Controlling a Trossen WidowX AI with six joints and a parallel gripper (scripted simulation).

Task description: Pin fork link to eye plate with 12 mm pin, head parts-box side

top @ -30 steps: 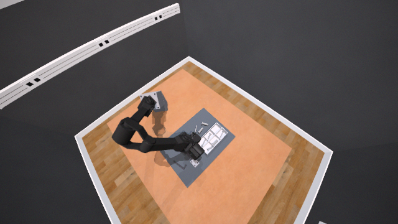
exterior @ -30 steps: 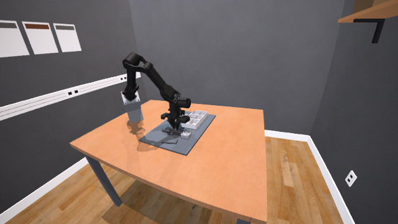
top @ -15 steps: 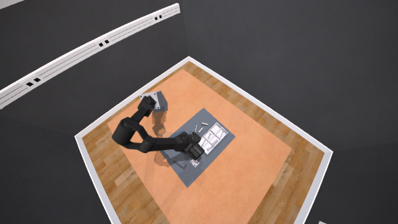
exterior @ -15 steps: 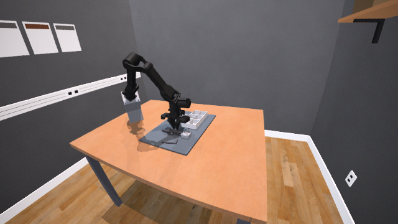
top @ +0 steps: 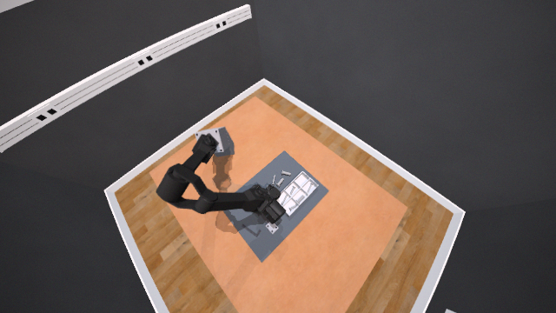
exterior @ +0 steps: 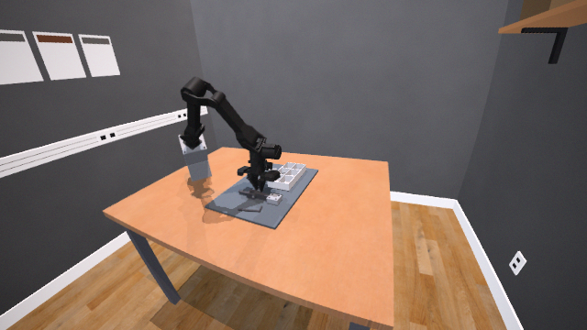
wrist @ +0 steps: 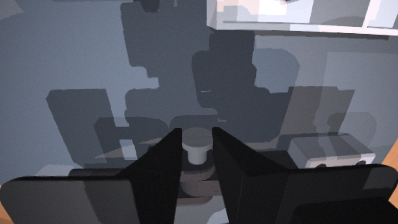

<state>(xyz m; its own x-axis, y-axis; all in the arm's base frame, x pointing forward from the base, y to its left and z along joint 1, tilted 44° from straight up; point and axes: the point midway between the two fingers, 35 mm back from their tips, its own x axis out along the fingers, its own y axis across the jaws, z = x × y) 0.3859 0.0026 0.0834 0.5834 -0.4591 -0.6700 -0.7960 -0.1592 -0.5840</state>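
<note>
Now: the dark flat bar 10 mm ahead of my hand, 40 mm to the right of it and 30 mm below it. Also, from my hand: dark fork link: 30 mm behind, 30 mm to the right, 30 mm below; then grey mat: 10 mm ahead, 60 mm to the left, 50 mm below; then thick headed pin: 40 mm behind, 90 mm to the left, 30 mm below.
</note>
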